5 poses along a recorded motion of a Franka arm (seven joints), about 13 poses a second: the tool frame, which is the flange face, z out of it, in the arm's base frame.
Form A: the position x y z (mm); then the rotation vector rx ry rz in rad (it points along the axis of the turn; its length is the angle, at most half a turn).
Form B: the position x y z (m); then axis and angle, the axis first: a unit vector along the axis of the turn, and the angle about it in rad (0 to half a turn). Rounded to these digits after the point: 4 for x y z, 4 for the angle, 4 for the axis.
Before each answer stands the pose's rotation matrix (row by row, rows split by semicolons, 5 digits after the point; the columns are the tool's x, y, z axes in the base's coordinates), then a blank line. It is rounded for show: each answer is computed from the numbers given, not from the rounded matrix.
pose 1, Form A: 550.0 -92.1 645.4 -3.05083 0.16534 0.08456
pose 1, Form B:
0.99263 -0.11015 -0.05053; -0.10544 -0.99054 0.08784; -0.05973 -0.08187 -0.99485

0.5500 -0.0921 0.6454 -0.9982 0.0541 0.0277 3.0565
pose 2, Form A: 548.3 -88.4 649.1 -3.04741 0.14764 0.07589
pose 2, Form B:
0.99409 -0.09864 -0.04523; -0.09419 -0.99131 0.09181; -0.05389 -0.08701 -0.99475

0.5483 -0.0884 0.6491 -0.9985 0.0484 0.0249 3.0519
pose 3, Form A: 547.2 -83.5 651.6 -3.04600 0.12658 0.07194
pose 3, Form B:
0.99545 -0.08492 -0.04321; -0.08058 -0.99232 0.09383; -0.05085 -0.08993 -0.99465

0.5472 -0.0835 0.6516 -0.9989 0.0415 0.0236 3.0495
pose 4, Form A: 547.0 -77.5 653.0 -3.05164 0.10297 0.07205
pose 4, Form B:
0.99662 -0.06930 -0.04411; -0.06518 -0.99392 0.08877; -0.04999 -0.08559 -0.99508

0.5470 -0.0775 0.6530 -0.9992 0.0337 0.0236 3.0542
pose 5, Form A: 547.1 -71.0 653.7 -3.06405 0.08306 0.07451
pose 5, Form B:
0.99735 -0.05590 -0.04646; -0.05223 -0.99568 0.07670; -0.05055 -0.07408 -0.99597

0.5471 -0.0710 0.6537 -0.9993 0.0271 0.0243 3.0661
